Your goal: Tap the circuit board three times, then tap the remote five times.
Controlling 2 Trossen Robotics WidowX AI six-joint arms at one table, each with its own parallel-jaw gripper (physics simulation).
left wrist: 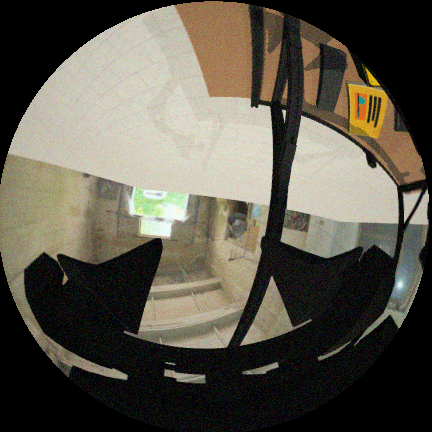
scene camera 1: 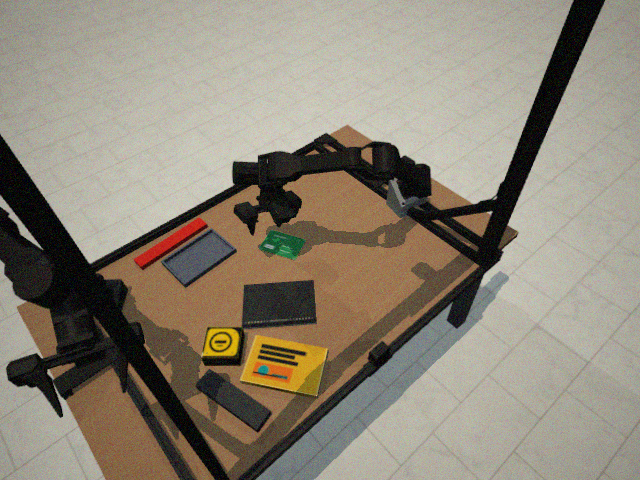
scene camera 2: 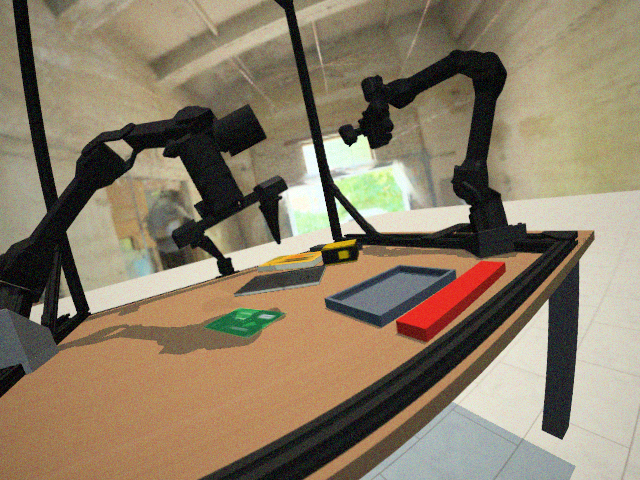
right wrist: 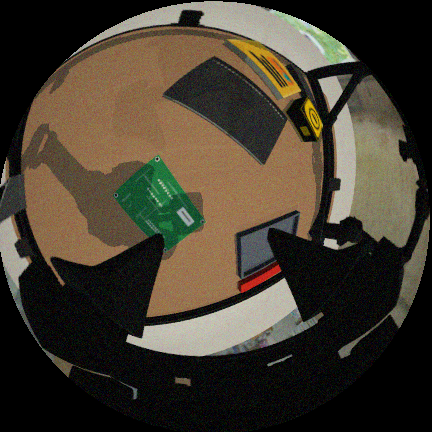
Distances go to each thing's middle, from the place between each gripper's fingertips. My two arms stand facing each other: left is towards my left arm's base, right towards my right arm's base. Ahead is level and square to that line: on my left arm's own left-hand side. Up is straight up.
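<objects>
The red bar (scene camera 2: 426, 320) is 610 mm ahead of my left hand, 140 mm to the right of it and 340 mm below it. As for the remote (scene camera 1: 242, 406), I see it 70 mm ahead of that same left hand, 180 mm to the right of it and 340 mm below it.
Measured from my right hand, the remote is 390 mm behind, 220 mm to the left and 80 mm below, while the red bar is 150 mm ahead, 260 mm to the left and 90 mm below.
</objects>
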